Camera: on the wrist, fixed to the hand. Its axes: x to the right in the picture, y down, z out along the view.
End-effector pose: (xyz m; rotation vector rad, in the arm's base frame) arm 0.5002 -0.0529 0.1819 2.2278 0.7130 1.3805
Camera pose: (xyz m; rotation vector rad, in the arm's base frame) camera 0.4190 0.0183 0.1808 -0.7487 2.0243 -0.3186
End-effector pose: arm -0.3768 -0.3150 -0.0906 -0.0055 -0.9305 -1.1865
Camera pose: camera -0.3846 -0.3918 -0.1661 -1.1674 -0.1653 1.7527
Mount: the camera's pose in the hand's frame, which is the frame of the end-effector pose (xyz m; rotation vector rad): 0.0130 -0.0725 -0.0790 0.0241 0.3225 -3.1244
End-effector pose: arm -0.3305 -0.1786 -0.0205 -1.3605 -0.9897 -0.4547
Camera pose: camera -0.3544 -0.2646 0.0403 -1.3151 1.5226 2.0073
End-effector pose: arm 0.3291 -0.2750 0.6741 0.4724 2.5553 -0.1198
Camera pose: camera 0.2543 -0.3248 0.7341 2.6973 -0.5809 0.7349
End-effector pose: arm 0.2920 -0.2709 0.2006 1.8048 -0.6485 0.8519
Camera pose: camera 0.3339 -0.1718 0.1909 0.6008 2.0391 -1.0685
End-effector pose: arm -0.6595 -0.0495 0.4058 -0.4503 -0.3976 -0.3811
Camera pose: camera -0.6576 -0.1517 0.3710 -0.6270 0.3550 2.7190
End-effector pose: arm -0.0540 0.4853 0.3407 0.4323 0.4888 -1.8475
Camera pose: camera -0.1224 0.5379 0.2758 0.2601 -0.5006 1.1520
